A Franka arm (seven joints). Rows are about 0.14 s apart.
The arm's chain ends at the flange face. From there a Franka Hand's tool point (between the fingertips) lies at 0.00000 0.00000 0.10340 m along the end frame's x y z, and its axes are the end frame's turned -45 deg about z.
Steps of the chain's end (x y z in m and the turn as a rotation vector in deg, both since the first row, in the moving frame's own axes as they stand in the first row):
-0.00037, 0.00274, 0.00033, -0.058, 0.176, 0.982
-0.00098, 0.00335, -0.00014, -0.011, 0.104, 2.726
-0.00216, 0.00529, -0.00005, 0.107, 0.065, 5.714
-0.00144, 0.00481, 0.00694, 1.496, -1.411, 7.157
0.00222, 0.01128, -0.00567, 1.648, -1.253, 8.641
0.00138, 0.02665, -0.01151, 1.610, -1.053, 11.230
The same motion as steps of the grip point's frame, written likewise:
-0.00205, 0.00198, 0.00033, -0.165, 0.083, 0.982
-0.00295, 0.00183, -0.00014, -0.081, 0.066, 2.726
-0.00505, 0.00217, -0.00005, 0.030, 0.122, 5.714
-0.00408, -0.00131, 0.00687, 2.056, 0.060, 7.157
-0.00563, 0.00590, -0.00574, 2.051, 0.279, 8.641
-0.01683, 0.01651, -0.01157, 1.883, 0.394, 11.230

